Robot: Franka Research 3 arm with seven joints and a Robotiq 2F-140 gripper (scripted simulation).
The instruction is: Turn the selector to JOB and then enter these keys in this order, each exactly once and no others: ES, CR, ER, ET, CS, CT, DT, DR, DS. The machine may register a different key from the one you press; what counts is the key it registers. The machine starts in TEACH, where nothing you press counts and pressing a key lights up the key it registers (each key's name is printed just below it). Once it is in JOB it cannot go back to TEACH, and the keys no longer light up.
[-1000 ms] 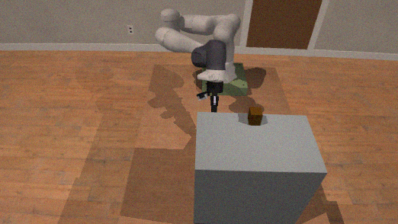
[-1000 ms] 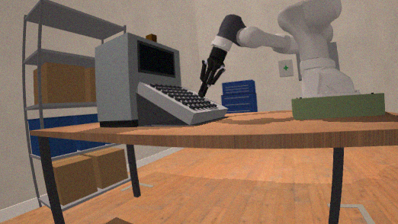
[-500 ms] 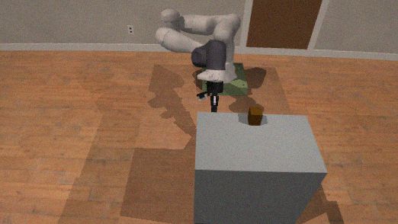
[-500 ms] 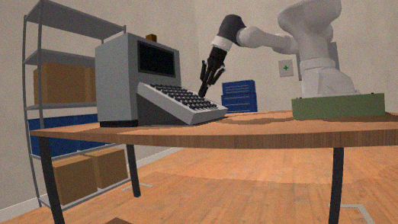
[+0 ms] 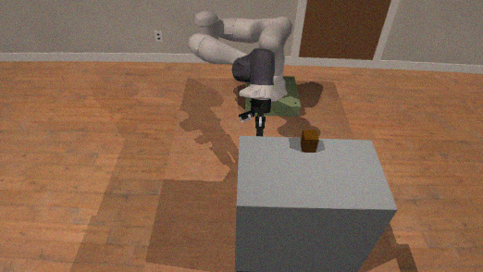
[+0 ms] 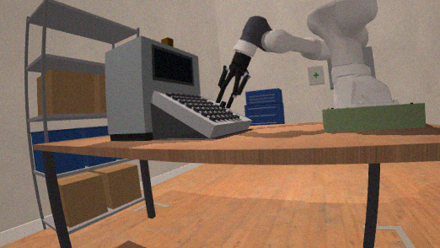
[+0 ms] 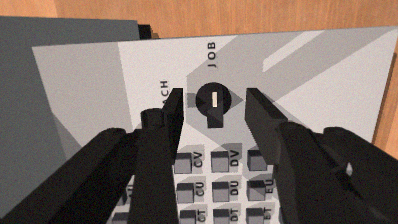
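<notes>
The black selector knob is 10 mm ahead of my hand, 10 mm to the right of it and 20 mm below it. Also, from my hand: keyboard (50 mm ahead, 110 mm to the left, 70 mm below).
</notes>
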